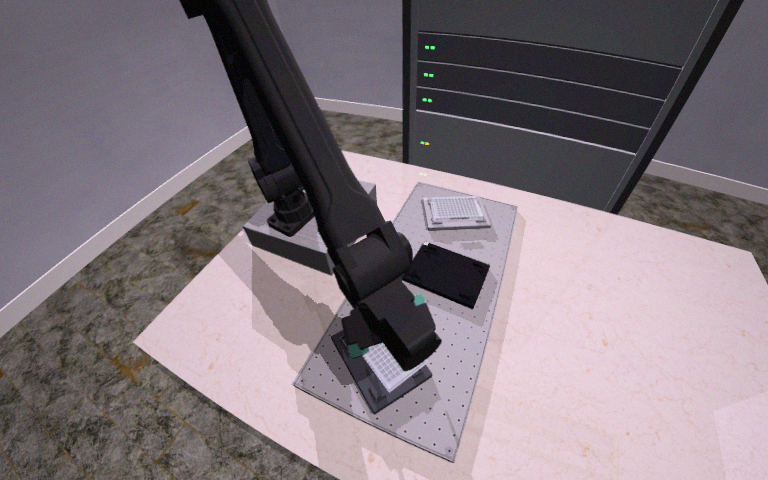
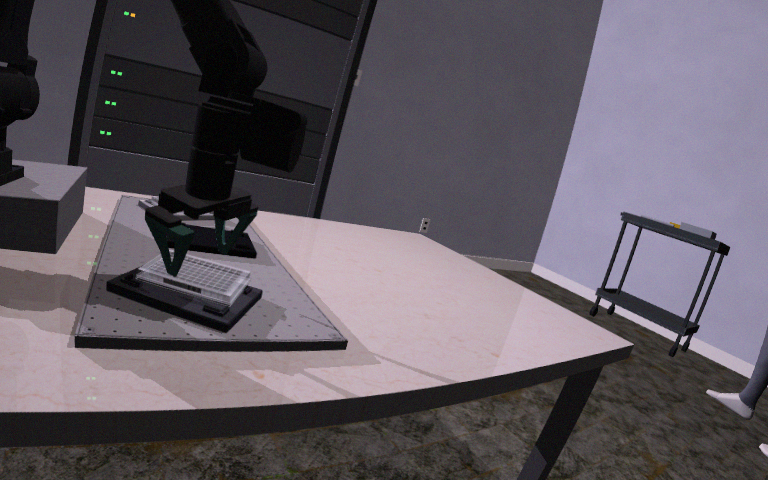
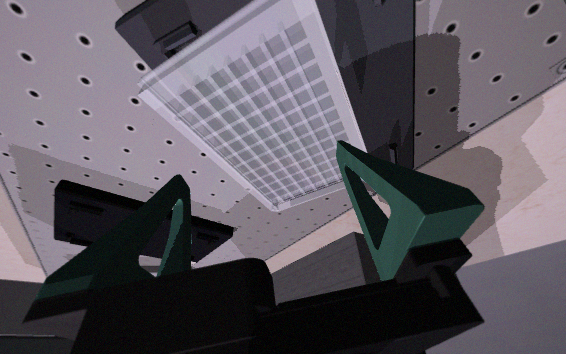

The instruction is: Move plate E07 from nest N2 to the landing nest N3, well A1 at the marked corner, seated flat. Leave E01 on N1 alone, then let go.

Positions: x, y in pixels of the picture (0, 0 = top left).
Scene:
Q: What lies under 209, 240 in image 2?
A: A black plate nest.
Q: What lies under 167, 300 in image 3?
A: The gripper.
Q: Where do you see a black plate nest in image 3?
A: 82, 214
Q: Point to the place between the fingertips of the gripper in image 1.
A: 393, 338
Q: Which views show the gripper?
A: Image 1, image 2 and image 3: all of them.

